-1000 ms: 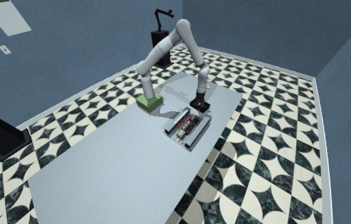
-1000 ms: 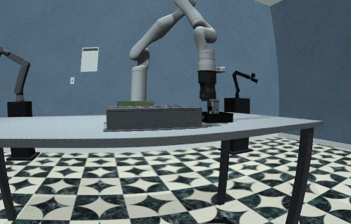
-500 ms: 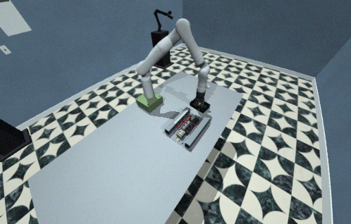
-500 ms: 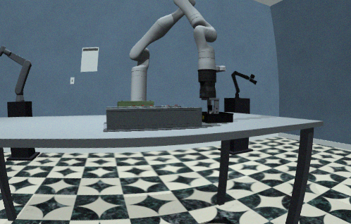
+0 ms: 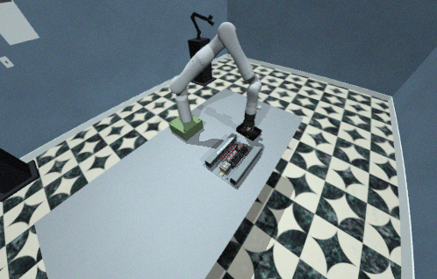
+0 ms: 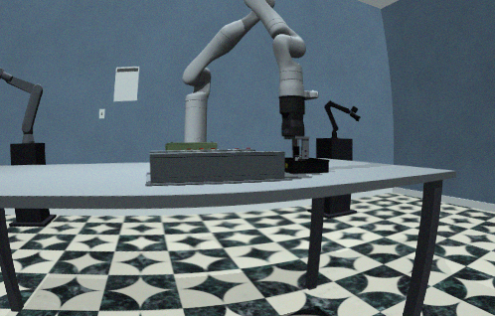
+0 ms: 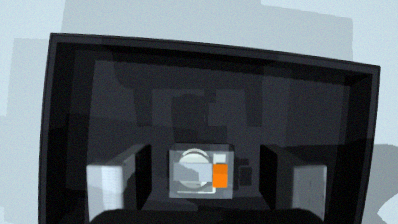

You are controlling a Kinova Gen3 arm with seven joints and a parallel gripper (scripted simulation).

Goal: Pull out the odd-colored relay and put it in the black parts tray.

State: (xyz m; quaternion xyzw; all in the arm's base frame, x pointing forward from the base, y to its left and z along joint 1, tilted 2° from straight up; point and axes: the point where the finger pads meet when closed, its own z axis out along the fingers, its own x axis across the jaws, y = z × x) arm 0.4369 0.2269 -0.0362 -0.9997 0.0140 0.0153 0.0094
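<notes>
Right now the K54 relay is 3 cm below my hand. The rest, counted from my hand: black parts tray 4 cm below; then K52 relay 18 cm to the right, 4 cm ahead; then K53 relay 21 cm to the right, 4 cm ahead.
</notes>
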